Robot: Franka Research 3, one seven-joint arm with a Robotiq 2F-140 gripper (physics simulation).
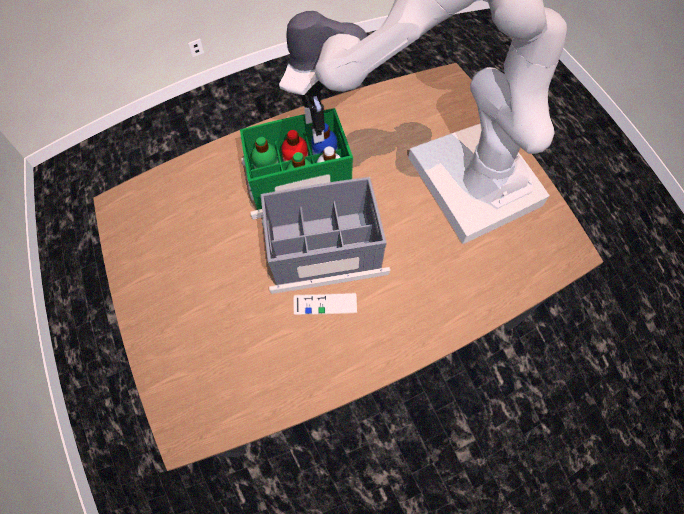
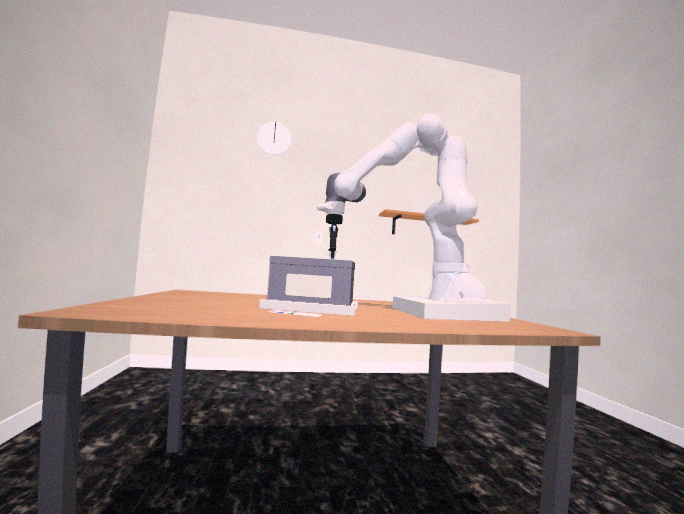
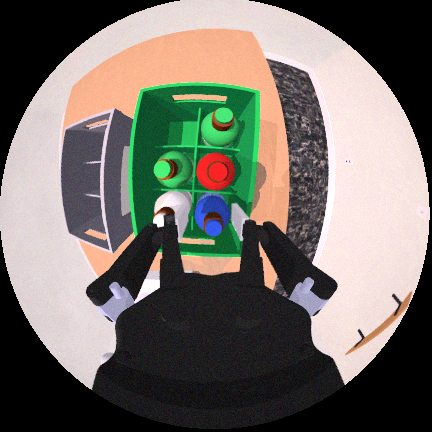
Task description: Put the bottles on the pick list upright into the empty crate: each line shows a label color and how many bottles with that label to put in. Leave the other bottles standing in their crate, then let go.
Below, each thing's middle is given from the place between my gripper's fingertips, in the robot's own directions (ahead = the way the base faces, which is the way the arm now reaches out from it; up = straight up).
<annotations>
I see my gripper 70 mm above the red bottle [image 3: 215,171], 60 mm short of it and 10 mm to the left of it. Round my hand: white bottle [image 3: 168,202]: 80 mm to the left, 70 mm below, 20 mm behind; then pick list [image 1: 327,303]: 430 mm to the left, 160 mm below, 80 mm ahead; then white strip [image 2: 264,303]: 380 mm to the left, 140 mm below, 50 mm ahead.
</annotations>
